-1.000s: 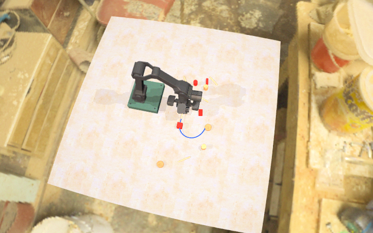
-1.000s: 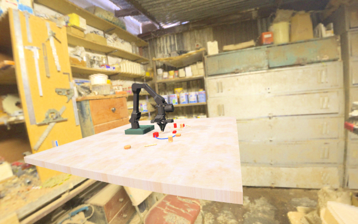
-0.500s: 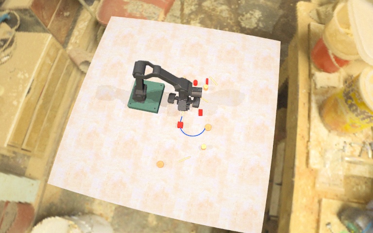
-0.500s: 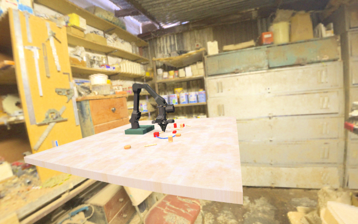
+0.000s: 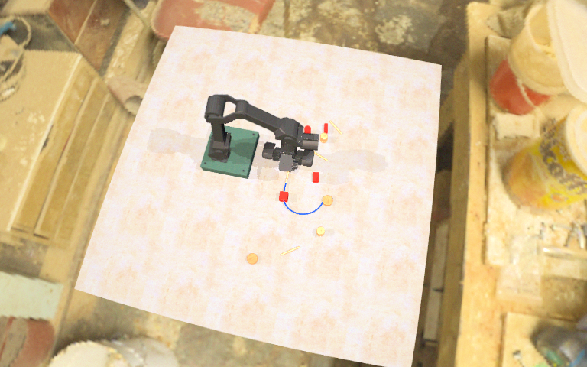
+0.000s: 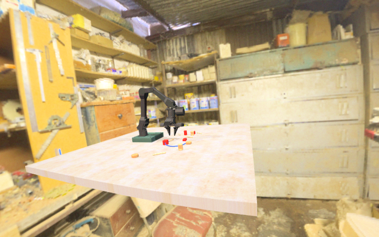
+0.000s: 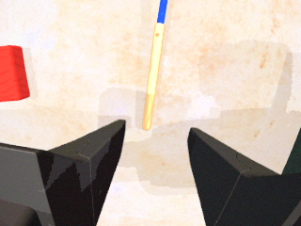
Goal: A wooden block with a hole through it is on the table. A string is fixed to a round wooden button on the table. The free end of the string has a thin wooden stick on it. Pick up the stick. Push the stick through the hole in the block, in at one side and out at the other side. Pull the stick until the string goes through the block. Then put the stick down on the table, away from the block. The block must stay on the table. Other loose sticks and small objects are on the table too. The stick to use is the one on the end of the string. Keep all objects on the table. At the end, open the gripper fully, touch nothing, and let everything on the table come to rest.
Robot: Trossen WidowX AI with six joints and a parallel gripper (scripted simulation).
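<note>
Right now the thin wooden stick is 40 mm to the right of my gripper tip, 30 mm below it and 10 mm ahead of it. From my gripper tip the other things lie so: red block: 120 mm to the right, 20 mm below, 20 mm ahead; red piece: 110 mm ahead, 30 mm below, 10 mm to the right; round wooden button: 180 mm ahead, 100 mm to the right, 30 mm below.
</note>
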